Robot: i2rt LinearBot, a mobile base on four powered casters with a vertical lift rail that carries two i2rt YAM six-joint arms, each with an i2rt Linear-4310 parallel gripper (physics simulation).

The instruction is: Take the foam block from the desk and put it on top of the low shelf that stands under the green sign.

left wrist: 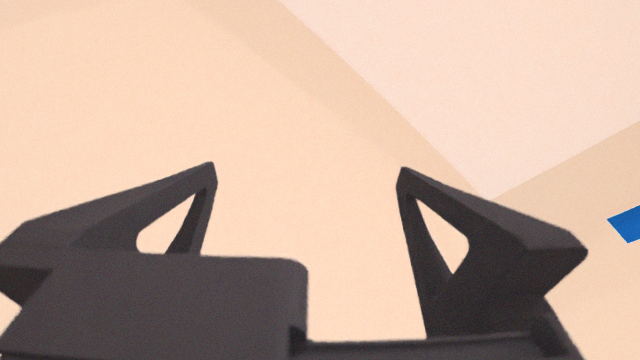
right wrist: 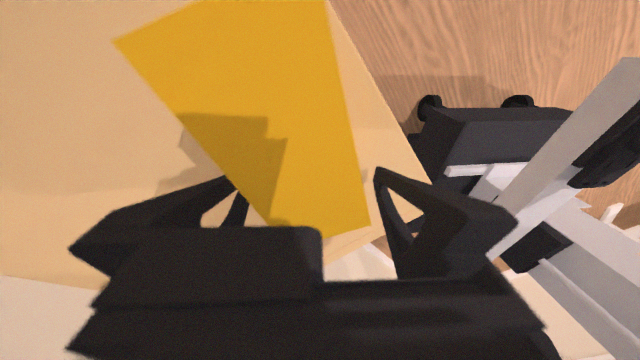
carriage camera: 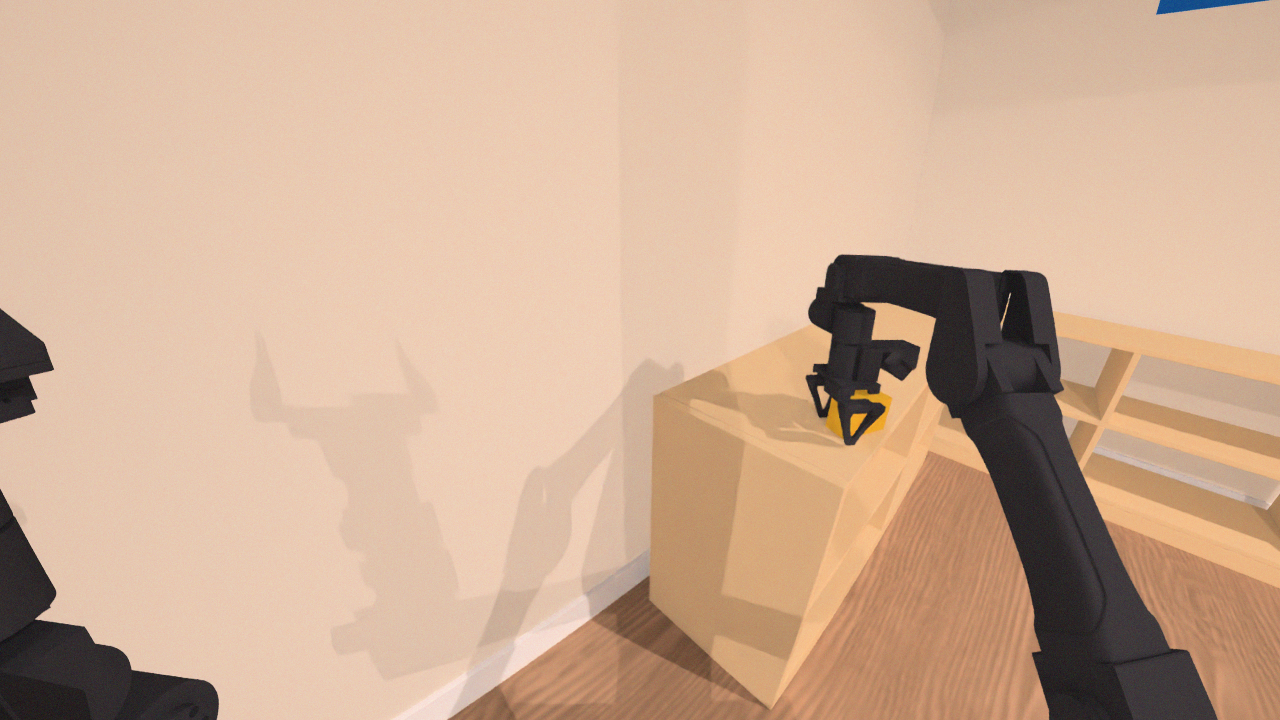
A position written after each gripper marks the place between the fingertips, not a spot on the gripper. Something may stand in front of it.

Labels:
The right gripper shows in the right wrist view (pixel 314 173) and in the carriage camera view (pixel 835 430); in the left wrist view it is out of frame. A yellow foam block shows in the right wrist view and in the carriage camera view; in the left wrist view it is out of frame. The same spot on the yellow foam block: (carriage camera: pixel 884 399) is (right wrist: pixel 333 61).

